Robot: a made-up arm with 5 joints.
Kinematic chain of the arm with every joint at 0, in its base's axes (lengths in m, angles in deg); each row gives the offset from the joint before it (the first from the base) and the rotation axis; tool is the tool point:
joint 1: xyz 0 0 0.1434 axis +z
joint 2: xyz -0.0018 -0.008 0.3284 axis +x
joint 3: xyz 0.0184 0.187 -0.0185 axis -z
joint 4: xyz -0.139 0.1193 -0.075 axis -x
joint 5: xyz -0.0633 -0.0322 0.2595 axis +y
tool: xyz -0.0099 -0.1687 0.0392
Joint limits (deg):
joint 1: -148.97..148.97
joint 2: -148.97..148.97
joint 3: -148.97..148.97
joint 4: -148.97..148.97
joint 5: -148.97..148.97
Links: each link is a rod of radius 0.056 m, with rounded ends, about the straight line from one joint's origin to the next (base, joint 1, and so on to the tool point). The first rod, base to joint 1, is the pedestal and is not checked.
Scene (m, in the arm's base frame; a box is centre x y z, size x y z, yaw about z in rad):
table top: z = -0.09
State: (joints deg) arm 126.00 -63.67 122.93 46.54 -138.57
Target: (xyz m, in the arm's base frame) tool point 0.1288 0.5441 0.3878
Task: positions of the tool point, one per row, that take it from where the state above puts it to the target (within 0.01 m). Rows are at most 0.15 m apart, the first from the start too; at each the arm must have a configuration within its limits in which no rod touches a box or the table.
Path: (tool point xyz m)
1: -0.3826 0.1258 0.2725
2: -0.3425 0.2269 0.2517
3: -0.2788 0.3241 0.2421
4: -0.1935 0.4107 0.2483
5: -0.0916 0.4796 0.2739
6: 0.0189 0.5254 0.3206
7: 0.1287 0.5441 0.3878

